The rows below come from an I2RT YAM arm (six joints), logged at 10 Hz.
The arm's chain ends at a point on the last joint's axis. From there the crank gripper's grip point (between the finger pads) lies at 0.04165 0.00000 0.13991 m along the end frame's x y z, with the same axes.
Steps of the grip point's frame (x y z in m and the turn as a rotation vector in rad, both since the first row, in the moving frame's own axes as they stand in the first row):
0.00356 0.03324 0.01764 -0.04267 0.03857 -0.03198
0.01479 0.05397 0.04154 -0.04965 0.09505 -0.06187
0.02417 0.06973 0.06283 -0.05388 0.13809 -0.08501
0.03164 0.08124 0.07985 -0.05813 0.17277 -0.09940
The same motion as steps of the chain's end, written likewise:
-0.00188 0.02873 0.01945 -0.04267 0.03857 -0.03198
0.00158 0.05012 0.04623 -0.04965 0.09505 -0.06187
0.00517 0.06673 0.06999 -0.05388 0.13809 -0.08501
0.00806 0.07868 0.08919 -0.05813 0.17277 -0.09940

